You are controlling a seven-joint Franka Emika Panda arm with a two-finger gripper.
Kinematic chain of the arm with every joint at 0, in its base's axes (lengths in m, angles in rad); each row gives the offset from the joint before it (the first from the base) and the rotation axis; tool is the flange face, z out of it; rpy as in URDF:
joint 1: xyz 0 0 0.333 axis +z
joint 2: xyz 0 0 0 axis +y
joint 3: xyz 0 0 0.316 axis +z
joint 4: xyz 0.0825 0 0 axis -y
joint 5: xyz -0.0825 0 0.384 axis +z
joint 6: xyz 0 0 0 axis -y
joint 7: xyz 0.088 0 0 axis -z
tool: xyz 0 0 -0.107 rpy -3.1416 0 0
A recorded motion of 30 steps. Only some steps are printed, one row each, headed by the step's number.
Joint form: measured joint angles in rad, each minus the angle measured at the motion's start. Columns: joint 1, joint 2, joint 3, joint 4, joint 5, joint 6, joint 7.
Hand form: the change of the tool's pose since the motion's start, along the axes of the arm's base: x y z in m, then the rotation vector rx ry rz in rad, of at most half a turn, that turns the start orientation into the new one. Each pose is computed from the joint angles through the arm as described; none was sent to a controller.
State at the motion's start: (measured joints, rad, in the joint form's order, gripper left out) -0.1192 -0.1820 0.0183 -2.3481 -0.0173 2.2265 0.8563
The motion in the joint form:
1: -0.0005 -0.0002 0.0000 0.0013 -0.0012 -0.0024 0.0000
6: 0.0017 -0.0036 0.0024 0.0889 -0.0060 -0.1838 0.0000
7: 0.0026 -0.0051 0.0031 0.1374 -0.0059 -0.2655 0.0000
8: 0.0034 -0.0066 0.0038 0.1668 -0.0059 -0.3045 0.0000
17: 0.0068 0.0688 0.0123 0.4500 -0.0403 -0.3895 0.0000
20: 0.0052 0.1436 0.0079 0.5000 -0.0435 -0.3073 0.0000
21: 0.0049 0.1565 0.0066 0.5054 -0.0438 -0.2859 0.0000
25: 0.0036 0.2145 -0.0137 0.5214 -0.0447 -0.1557 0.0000
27: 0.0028 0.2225 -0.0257 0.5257 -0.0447 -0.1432 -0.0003
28: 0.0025 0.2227 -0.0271 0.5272 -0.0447 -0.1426 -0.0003
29: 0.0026 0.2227 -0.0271 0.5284 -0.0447 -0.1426 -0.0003
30: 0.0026 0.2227 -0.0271 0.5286 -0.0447 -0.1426 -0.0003
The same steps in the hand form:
1: 0.0000 -0.0003 0.0005 -0.0009 0.0010 0.0001
6: 0.0013 0.0012 0.0262 0.0015 0.0916 0.0037
7: 0.0026 0.0017 0.0425 0.0037 0.1232 0.0035
8: 0.0039 0.0023 0.0537 0.0039 0.1313 0.0041
17: 0.0505 0.0016 0.1430 -0.0413 0.0120 0.0214
20: 0.0796 -0.0043 0.1344 -0.0463 -0.0451 0.0200
21: 0.0849 -0.0056 0.1319 -0.0473 -0.0589 0.0194
25: 0.1089 -0.0199 0.1198 -0.0553 -0.1462 0.0040
27: 0.1111 -0.0276 0.1186 -0.0575 -0.1546 -0.0079
28: 0.1113 -0.0286 0.1193 -0.0579 -0.1564 -0.0096
29: 0.1114 -0.0286 0.1199 -0.0580 -0.1576 -0.0095
30: 0.1114 -0.0286 0.1200 -0.0581 -0.1578 -0.0095

